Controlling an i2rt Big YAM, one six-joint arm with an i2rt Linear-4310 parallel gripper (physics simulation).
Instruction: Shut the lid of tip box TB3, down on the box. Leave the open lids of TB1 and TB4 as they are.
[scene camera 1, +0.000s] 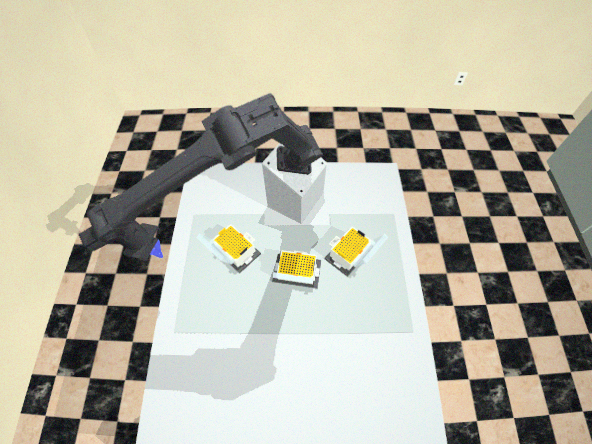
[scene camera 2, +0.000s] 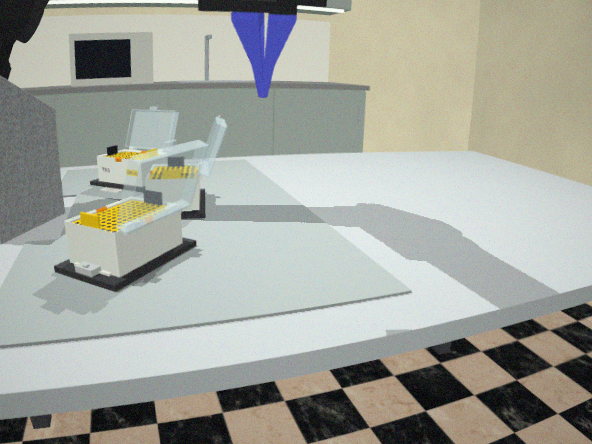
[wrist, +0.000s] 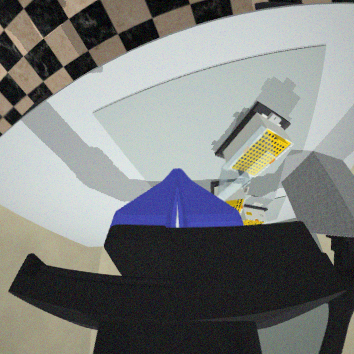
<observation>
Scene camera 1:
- my gripper: 161, 256
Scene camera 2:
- my gripper: 263, 95
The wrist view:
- my gripper: 176, 174
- pale mat: 180, 123
</observation>
